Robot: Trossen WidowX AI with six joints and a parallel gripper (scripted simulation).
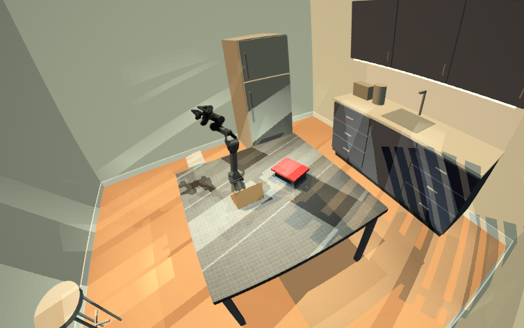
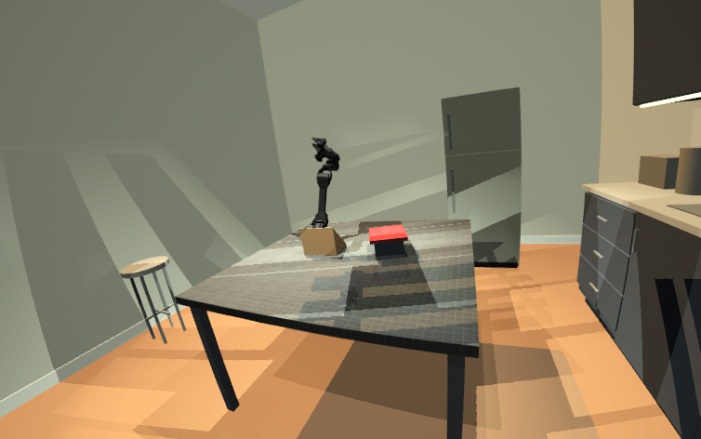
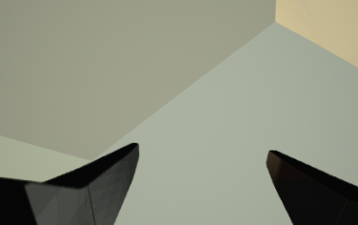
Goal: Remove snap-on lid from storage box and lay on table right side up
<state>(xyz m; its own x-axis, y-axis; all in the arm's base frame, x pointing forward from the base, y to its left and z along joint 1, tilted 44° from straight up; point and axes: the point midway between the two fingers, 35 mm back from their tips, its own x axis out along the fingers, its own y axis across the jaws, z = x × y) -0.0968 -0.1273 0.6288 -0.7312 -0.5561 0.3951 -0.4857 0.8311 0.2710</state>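
Right now my gripper tip is 56 cm above the lid, 54 cm short of it and 34 cm to the left of it. Round my gripper tip: storage box: 61 cm below, 54 cm ahead, 34 cm to the right.
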